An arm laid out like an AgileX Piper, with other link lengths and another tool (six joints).
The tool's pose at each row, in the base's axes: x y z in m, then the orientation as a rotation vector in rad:
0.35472 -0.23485 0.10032 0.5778 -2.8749 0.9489
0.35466 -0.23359 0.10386 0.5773 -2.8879 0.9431
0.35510 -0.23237 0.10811 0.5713 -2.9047 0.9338
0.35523 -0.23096 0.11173 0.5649 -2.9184 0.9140
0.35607 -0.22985 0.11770 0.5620 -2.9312 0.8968
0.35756 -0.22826 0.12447 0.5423 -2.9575 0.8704
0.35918 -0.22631 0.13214 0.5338 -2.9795 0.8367
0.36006 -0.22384 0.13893 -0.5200 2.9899 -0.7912
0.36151 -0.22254 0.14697 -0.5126 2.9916 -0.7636
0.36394 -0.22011 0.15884 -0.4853 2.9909 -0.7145
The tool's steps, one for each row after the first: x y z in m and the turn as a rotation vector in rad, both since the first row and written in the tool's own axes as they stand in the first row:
0.00024 -0.00104 -0.00360 -0.0042 -0.0102 0.0049
0.00016 -0.00269 -0.00773 -0.0110 -0.0213 0.0139
0.00019 -0.00373 -0.01147 -0.0247 -0.0279 0.0207
0.00006 -0.00657 -0.01690 -0.0363 -0.0356 0.0256
-0.00069 -0.00975 -0.02322 -0.0548 -0.0481 0.0441
-0.00153 -0.01322 -0.03047 -0.0773 -0.0602 0.0541
-0.00201 -0.01554 -0.03735 -0.1056 -0.0693 0.0648
-0.00241 -0.01963 -0.04453 -0.1215 -0.0773 0.0710
-0.00344 -0.02541 -0.05540 -0.1490 -0.0938 0.0919

